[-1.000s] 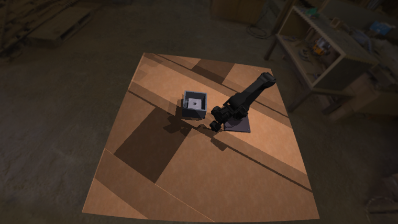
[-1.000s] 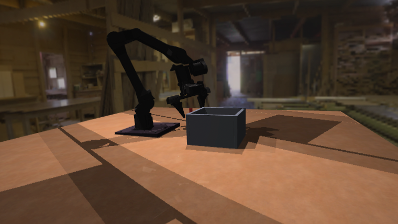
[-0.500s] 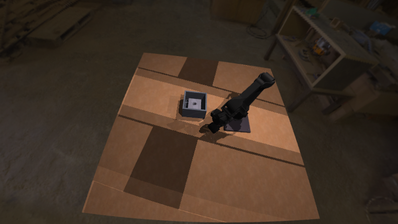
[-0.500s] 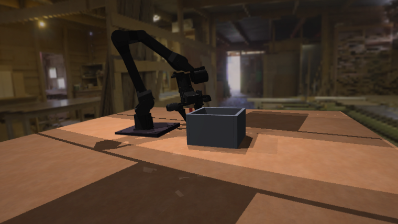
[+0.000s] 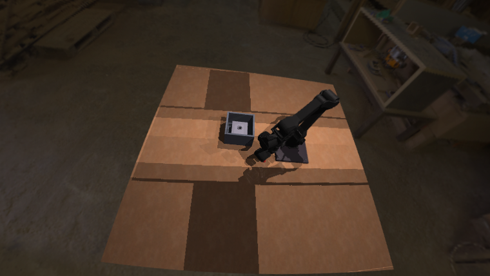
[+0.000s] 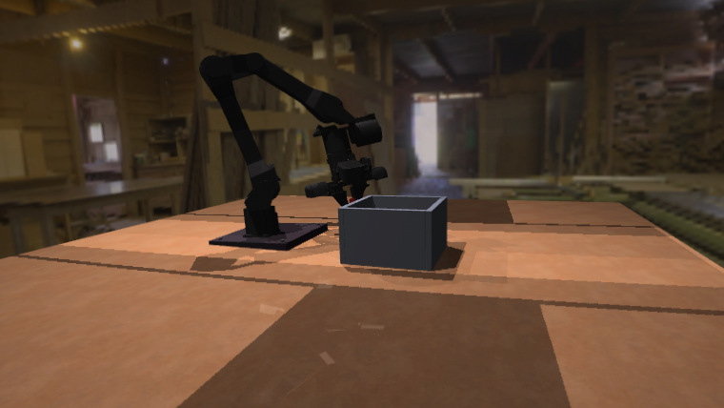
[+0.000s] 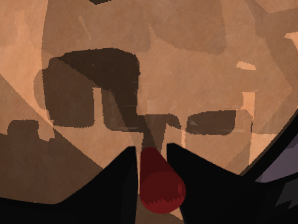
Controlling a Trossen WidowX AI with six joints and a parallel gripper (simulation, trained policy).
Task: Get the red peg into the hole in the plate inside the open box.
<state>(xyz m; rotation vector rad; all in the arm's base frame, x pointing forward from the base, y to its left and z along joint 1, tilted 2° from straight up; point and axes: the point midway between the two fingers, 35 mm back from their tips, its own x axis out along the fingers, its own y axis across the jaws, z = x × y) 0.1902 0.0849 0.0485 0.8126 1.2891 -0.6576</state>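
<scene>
Right now the plate is 18 cm to the right of my gripper tip, 12 cm ahead of it and 1 cm above it. Round my gripper tip: red peg 1 cm above; then dark grey box 18 cm to the right, 12 cm ahead, 1 cm below.
</scene>
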